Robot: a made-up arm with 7 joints.
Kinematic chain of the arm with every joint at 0, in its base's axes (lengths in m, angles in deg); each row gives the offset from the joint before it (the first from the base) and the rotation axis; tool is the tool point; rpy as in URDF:
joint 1: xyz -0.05 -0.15 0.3 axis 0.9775 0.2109 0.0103
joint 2: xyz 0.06 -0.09 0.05 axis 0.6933 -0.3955 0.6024
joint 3: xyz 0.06 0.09 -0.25 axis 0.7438 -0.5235 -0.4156
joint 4: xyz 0.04 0 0.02 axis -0.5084 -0.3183 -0.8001
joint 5: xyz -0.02 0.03 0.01 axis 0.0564 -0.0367 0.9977
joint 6: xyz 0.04 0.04 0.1 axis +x
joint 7: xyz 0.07 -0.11 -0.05 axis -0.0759 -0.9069 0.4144
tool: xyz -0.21 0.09 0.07 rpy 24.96 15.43 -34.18
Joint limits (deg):
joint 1: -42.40..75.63
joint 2: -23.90..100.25
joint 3: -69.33..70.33
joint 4: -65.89..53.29
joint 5: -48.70..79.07
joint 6: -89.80..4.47
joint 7: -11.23..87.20
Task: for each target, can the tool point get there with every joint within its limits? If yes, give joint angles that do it. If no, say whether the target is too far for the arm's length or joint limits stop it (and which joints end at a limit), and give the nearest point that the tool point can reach.
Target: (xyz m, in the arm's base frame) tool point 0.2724 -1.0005 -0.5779
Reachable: no: too far | nearest point 0.2134 -0.4646 -0.0530 | short by 0.752 m
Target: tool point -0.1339 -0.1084 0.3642
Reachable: yes | joints 38.13 88.50 21.40 7.68 -15.05 -19.79 18.92
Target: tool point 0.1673 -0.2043 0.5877
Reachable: yes | joints 66.10 84.94 -42.45 -28.71 61.21 -55.62 60.32
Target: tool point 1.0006 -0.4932 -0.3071
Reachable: no: too far | nearest point 0.4056 -0.3344 -0.0019 | short by 0.687 m
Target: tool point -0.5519 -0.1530 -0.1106
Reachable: no: joint limits stop it (at a limit: joint 2, joint 3, joint 5, joint 6, joint 7) | nearest point -0.3097 -0.1252 -0.0137 | short by 0.262 m
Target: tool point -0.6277 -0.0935 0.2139
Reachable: no: joint limits stop it (at a limit: joint 1, joint 2, joint 3, joint 4, joint 5, joint 6) | nearest point -0.3549 -0.1121 0.2527 | short by 0.276 m
